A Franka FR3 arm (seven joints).
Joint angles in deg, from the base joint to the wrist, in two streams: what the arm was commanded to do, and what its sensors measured. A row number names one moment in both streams.
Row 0, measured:
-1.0 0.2 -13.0 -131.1 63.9 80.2 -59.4
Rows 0 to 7, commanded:
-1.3 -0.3 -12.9 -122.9 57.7 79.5 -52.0
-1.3 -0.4 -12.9 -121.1 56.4 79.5 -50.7
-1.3 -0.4 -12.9 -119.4 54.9 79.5 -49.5
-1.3 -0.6 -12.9 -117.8 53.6 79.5 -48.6
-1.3 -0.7 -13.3 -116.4 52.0 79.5 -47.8
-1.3 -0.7 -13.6 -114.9 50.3 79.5 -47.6
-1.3 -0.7 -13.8 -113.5 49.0 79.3 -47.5
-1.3 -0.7 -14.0 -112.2 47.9 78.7 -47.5
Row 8, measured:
-1.1 -0.6 -13.4 -116.3 52.0 80.2 -49.0
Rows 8 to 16, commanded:
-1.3 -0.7 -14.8 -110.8 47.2 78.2 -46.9
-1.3 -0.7 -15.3 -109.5 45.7 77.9 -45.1
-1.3 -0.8 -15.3 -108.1 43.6 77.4 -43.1
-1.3 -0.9 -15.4 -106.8 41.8 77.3 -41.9
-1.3 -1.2 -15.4 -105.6 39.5 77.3 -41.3
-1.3 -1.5 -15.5 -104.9 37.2 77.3 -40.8
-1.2 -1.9 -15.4 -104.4 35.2 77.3 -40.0
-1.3 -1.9 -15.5 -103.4 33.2 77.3 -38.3
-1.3 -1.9 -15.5 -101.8 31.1 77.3 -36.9
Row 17, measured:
-1.2 -1.4 -15.6 -105.4 36.8 78.6 -41.2
